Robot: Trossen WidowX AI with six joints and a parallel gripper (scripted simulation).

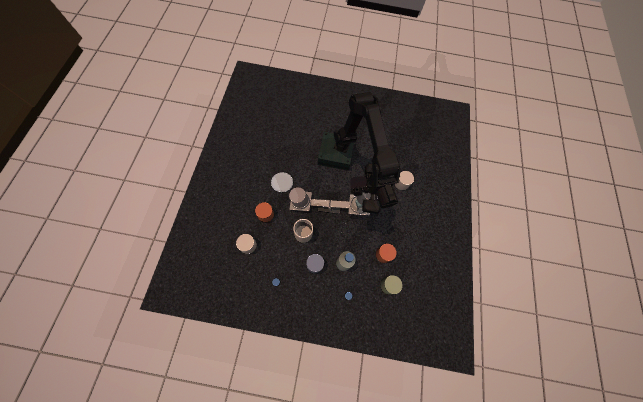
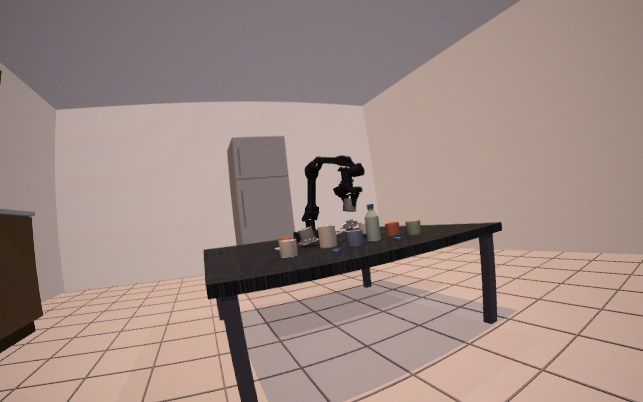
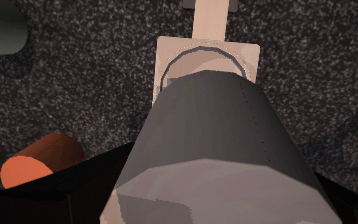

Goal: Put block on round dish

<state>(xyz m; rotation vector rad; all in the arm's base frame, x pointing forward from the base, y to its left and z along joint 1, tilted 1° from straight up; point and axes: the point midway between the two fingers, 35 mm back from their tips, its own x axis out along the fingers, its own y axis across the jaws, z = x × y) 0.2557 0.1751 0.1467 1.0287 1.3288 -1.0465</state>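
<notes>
The pale green block lies 80 mm below my gripper tip and 10 mm to the right of it. Round my gripper tip: grey cup: 20 mm to the left, 10 mm above; balance: 150 mm below, 130 mm to the right, 40 mm ahead; bottle: 250 mm ahead, 60 mm below, 10 mm to the left.
</notes>
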